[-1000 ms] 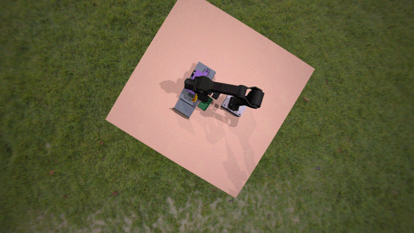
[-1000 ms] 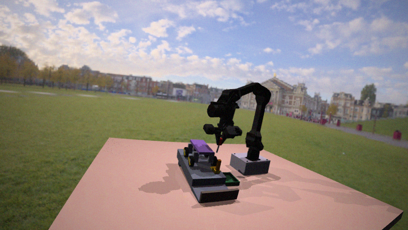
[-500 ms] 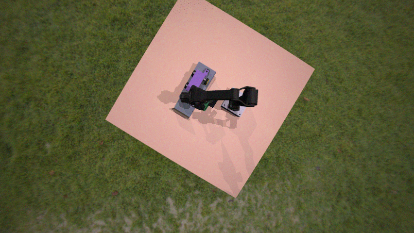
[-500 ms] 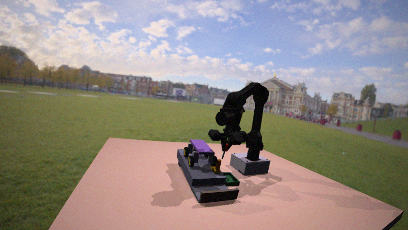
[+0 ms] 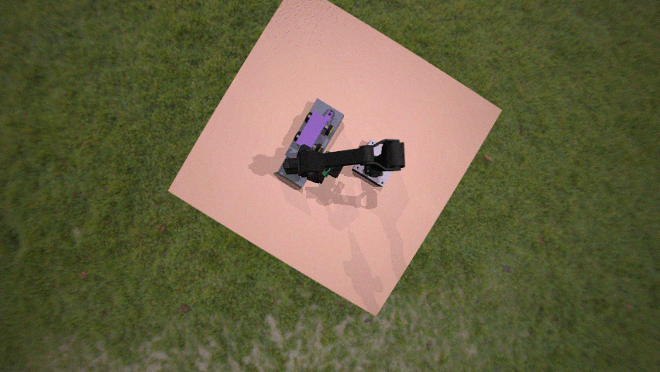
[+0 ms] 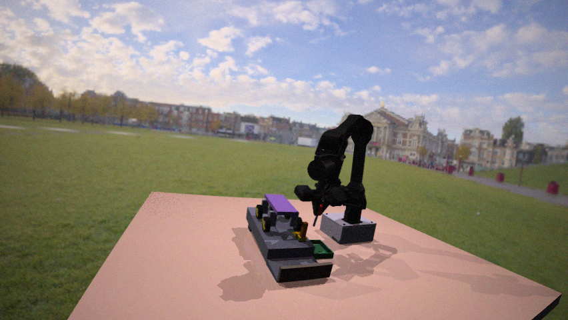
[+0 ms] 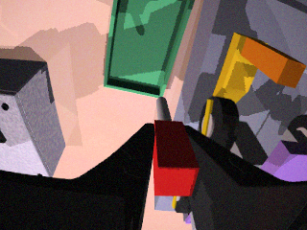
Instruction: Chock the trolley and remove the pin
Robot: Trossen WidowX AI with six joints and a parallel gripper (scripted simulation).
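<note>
Now: the red-headed stop pin right at my gripper tip. Round my gripper tip: green tray (2 cm behind, 14 cm below); grey ramp (10 cm ahead, 9 cm to the right, 9 cm below); purple-topped trolley (10 cm ahead, 9 cm to the right, 2 cm below).
</note>
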